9 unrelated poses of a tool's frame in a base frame.
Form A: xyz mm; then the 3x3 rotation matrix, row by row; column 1 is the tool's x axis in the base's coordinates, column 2 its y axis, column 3 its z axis. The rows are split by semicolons.
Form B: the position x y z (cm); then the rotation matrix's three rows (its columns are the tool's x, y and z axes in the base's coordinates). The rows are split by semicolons. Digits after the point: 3 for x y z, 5 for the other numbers.
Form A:
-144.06 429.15 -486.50; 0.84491 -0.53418 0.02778; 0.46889 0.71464 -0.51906; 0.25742 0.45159 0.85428
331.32 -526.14 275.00; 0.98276 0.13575 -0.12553; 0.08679 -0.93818 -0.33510; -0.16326 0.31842 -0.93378
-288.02 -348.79 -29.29; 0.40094 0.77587 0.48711; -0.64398 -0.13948 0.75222; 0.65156 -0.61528 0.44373
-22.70 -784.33 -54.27; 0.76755 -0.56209 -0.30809; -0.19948 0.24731 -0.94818; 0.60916 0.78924 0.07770
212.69 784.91 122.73; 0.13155 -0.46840 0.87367; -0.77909 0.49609 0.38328; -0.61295 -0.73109 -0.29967
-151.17 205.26 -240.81; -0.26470 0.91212 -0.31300; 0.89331 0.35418 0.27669; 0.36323 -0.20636 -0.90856
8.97 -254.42 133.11; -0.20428 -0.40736 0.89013; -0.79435 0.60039 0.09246; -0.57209 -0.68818 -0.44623
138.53 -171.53 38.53; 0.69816 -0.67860 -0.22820; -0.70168 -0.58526 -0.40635; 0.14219 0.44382 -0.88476
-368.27 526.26 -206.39; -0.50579 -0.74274 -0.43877; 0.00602 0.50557 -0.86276; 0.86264 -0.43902 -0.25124
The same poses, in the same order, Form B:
-14.406 42.915 -48.650; 0.84491 -0.53418 0.02778; 0.46889 0.71464 -0.51906; 0.25742 0.45159 0.85428
33.132 -52.614 27.500; 0.98276 0.13575 -0.12553; 0.08679 -0.93818 -0.33510; -0.16326 0.31842 -0.93378
-28.802 -34.879 -2.929; 0.40094 0.77587 0.48711; -0.64398 -0.13948 0.75222; 0.65156 -0.61528 0.44373
-2.270 -78.433 -5.427; 0.76755 -0.56209 -0.30809; -0.19948 0.24731 -0.94818; 0.60916 0.78924 0.07770
21.269 78.491 12.273; 0.13155 -0.46840 0.87367; -0.77909 0.49609 0.38328; -0.61295 -0.73109 -0.29967
-15.117 20.526 -24.081; -0.26470 0.91212 -0.31300; 0.89331 0.35418 0.27669; 0.36323 -0.20636 -0.90856
0.897 -25.442 13.311; -0.20428 -0.40736 0.89013; -0.79435 0.60039 0.09246; -0.57209 -0.68818 -0.44623
13.853 -17.153 3.853; 0.69816 -0.67860 -0.22820; -0.70168 -0.58526 -0.40635; 0.14219 0.44382 -0.88476
-36.827 52.626 -20.639; -0.50579 -0.74274 -0.43877; 0.00602 0.50557 -0.86276; 0.86264 -0.43902 -0.25124

